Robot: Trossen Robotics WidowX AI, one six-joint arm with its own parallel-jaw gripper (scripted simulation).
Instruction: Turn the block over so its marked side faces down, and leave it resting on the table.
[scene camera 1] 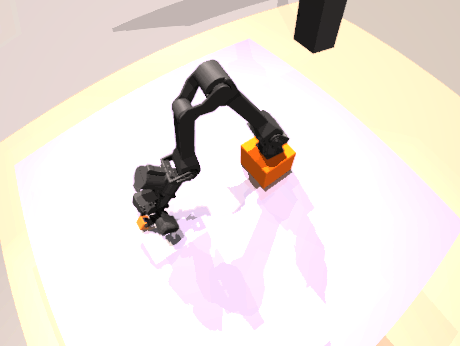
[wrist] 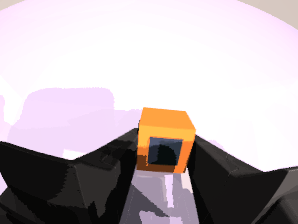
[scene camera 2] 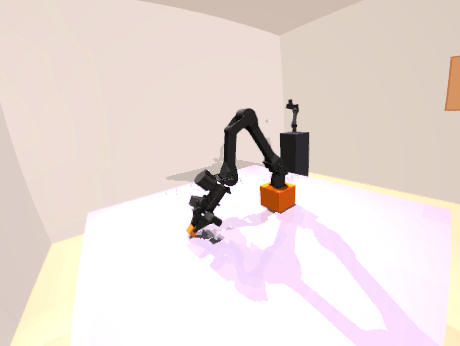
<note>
In view: my gripper [scene camera 1: 143, 222] and an orange block [wrist: 166, 137].
My gripper is seen too in the wrist view [wrist: 163, 137] and in scene camera 2 [scene camera 2: 191, 230].
</note>
